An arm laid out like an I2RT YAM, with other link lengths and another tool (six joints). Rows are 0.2 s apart.
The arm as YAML. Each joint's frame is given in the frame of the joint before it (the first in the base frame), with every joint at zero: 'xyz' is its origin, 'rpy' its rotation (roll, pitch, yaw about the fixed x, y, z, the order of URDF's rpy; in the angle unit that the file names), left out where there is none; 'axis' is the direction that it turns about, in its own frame. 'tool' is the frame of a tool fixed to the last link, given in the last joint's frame.
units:
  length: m
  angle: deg
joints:
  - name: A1
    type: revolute
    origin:
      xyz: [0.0, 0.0, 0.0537]
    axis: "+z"
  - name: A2
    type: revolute
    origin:
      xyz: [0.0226, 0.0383, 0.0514]
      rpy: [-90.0, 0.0, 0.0]
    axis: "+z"
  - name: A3
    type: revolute
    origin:
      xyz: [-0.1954, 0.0, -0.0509]
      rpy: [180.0, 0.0, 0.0]
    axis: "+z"
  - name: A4
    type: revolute
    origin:
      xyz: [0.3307, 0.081, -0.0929]
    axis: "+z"
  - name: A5
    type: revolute
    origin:
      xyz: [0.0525, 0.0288, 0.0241]
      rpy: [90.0, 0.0, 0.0]
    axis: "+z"
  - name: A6
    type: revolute
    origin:
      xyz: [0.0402, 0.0, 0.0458]
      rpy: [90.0, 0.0, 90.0]
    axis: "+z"
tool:
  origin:
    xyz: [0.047, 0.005, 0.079]
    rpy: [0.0, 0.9, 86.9]
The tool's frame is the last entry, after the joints.
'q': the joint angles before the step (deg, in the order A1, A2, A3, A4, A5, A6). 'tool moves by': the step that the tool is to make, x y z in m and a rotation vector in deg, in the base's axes. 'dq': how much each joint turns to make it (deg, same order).
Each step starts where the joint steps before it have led.
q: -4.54, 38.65, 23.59, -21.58, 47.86, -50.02
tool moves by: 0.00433, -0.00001, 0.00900, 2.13, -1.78, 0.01
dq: 0.00, 1.97, 3.08, -1.46, -1.36, 2.66
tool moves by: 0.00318, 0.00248, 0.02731, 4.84, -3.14, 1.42
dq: 0.00, 0.63, 6.10, -5.84, -4.20, 4.46
